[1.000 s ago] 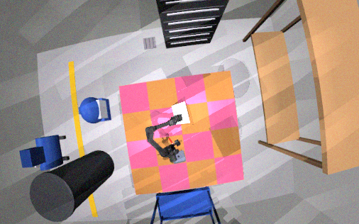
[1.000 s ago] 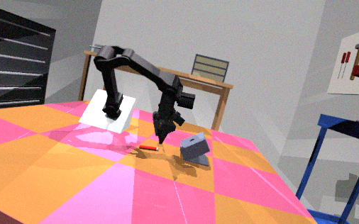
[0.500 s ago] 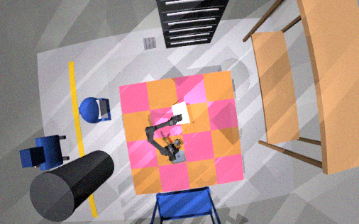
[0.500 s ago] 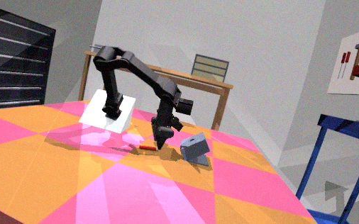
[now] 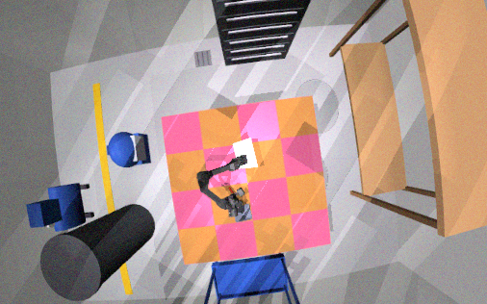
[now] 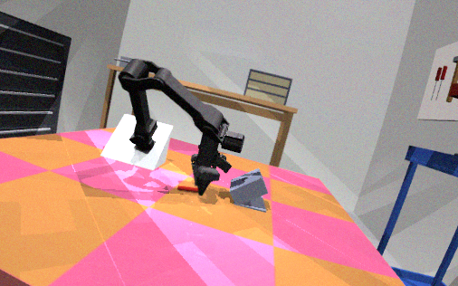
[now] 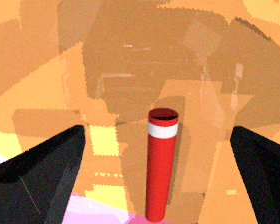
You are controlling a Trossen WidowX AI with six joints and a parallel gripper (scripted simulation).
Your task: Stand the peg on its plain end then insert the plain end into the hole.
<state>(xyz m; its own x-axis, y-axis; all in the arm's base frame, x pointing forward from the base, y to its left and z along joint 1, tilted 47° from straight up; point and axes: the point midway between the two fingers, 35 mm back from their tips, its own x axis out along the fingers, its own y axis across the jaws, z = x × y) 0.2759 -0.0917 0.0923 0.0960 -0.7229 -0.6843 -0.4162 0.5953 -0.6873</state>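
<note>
My gripper tip is now 1 cm past the red peg. The rest, counted from my gripper tip: grey sloped panel (15 cm ahead, 5 cm to the left, 5 cm above).
</note>
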